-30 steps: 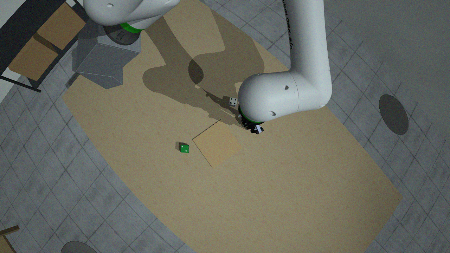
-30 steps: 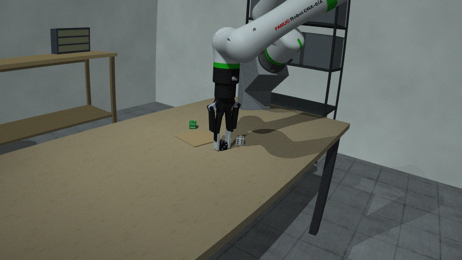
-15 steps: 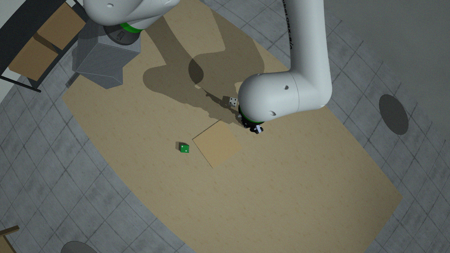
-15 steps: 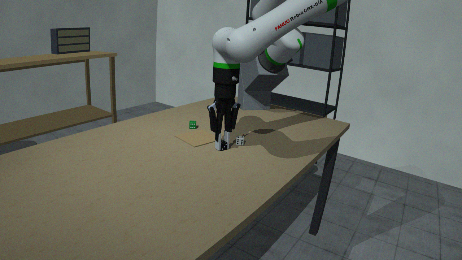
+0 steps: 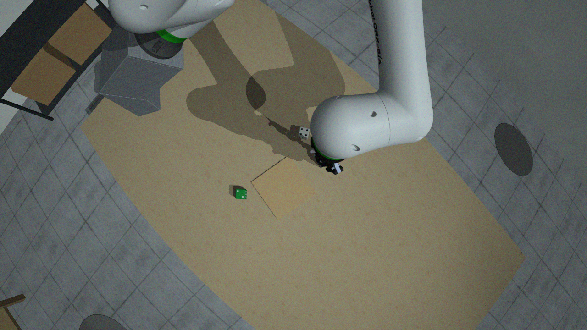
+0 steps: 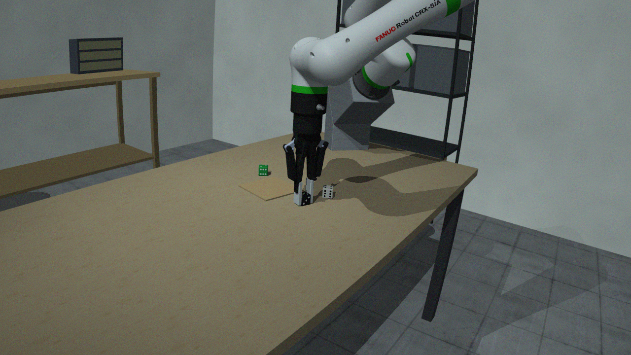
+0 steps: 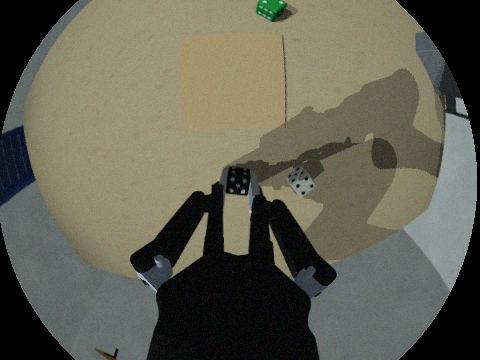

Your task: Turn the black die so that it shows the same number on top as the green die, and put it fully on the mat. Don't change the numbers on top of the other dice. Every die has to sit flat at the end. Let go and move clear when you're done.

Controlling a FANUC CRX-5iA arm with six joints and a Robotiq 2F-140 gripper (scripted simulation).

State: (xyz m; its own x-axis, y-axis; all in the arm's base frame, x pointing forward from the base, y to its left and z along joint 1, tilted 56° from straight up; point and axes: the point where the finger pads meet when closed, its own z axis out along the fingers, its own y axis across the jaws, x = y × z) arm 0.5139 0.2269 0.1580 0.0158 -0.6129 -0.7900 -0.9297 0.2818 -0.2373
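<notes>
My gripper is now 140 mm to the left of the tan mat, 30 mm short of it and 30 mm above it. The rest, counted from my hand: white die (90 mm behind, 20 mm below, 10 mm to the right); black die (20 mm below); green die (260 mm to the right, 20 mm below, 10 mm behind).
</notes>
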